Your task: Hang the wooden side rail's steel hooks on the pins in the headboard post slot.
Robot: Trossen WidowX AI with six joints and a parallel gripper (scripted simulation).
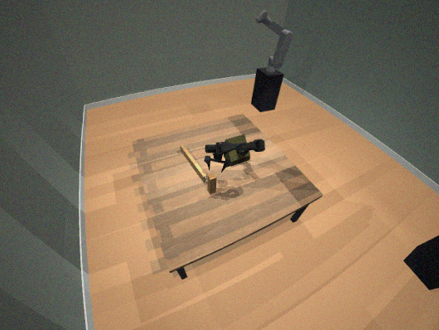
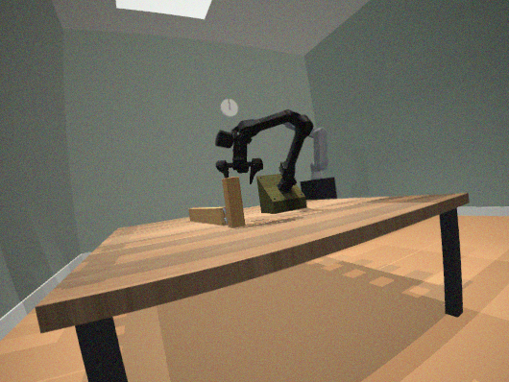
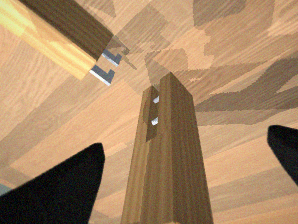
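The headboard post is 7 cm below my gripper tip, 5 cm to the left of it and 5 cm ahead of it.
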